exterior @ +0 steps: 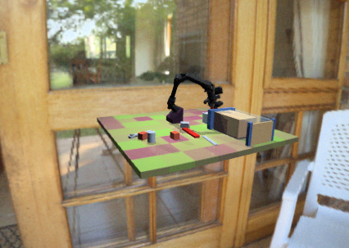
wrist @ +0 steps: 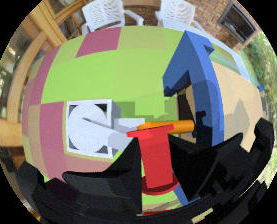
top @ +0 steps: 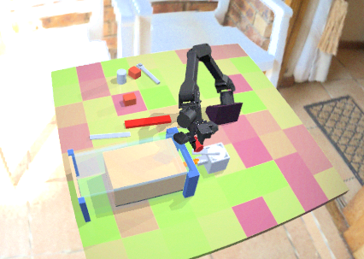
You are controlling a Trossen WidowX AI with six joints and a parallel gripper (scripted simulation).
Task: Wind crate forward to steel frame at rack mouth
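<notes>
Right now the winch handle is 30 mm behind my gripper tip and 30 mm below it. Round my gripper tip: grey block (100 mm behind, 250 mm to the right, 110 mm below); grey winch (110 mm behind, 10 mm to the left, 100 mm below); red grip (20 mm to the right).
</notes>
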